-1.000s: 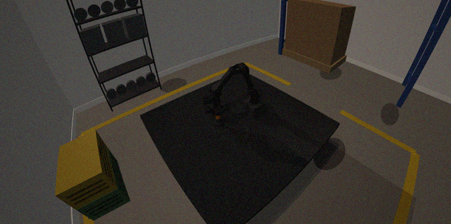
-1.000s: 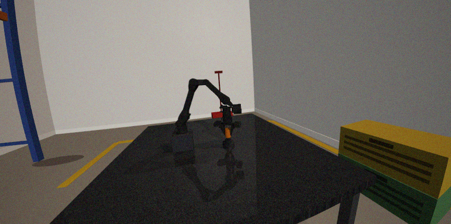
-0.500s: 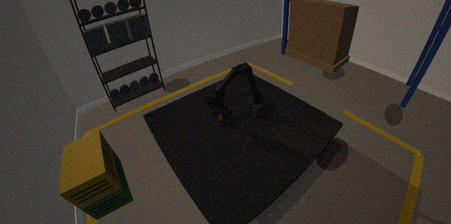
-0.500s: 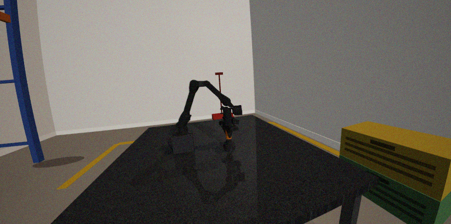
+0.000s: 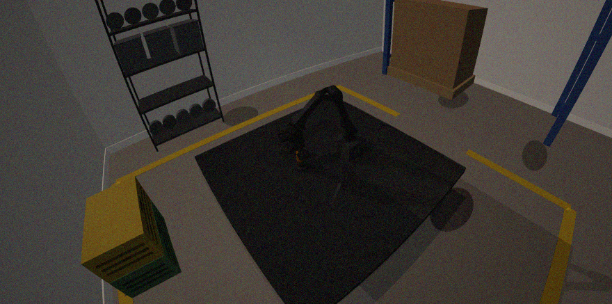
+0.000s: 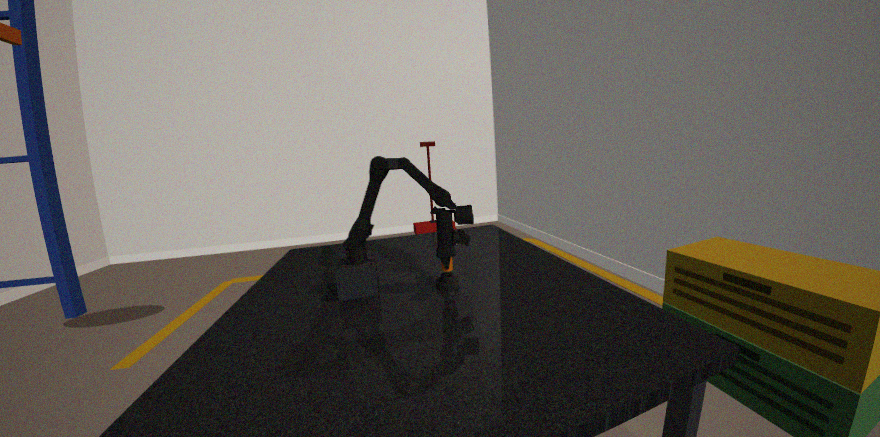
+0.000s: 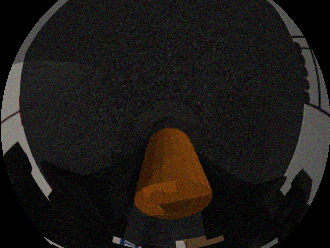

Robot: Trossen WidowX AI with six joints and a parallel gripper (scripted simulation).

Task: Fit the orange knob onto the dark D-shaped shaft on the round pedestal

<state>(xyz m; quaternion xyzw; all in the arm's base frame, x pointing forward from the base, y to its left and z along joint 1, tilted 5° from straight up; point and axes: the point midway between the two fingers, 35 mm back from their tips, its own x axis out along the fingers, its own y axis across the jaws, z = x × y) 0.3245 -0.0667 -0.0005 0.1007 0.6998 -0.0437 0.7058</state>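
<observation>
Right now the orange knob is 2 cm above my gripper tip. From my gripper tip the other things lie so: round pedestal 4 cm below.
</observation>
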